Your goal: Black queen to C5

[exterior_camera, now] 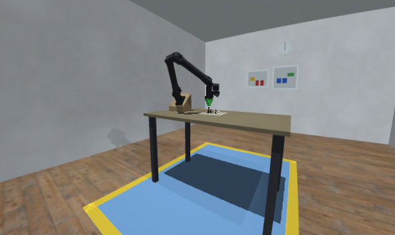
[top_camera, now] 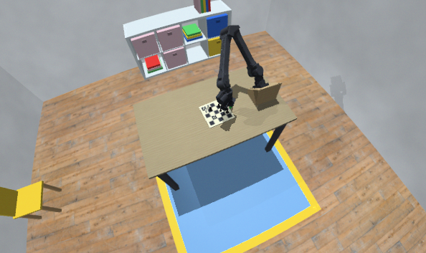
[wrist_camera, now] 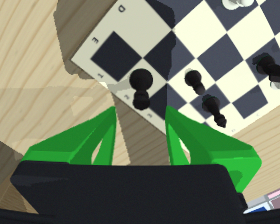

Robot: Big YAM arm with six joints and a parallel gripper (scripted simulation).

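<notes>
Now: hand 6 cm above the black pawn, 4 cm to the left of it and 4 cm short of it. From my hand the other things lie so: chessboard: 7 cm below, 7 cm ahead, 5 cm to the right; then white piece: 12 cm to the right, 11 cm ahead, 5 cm below.
</notes>
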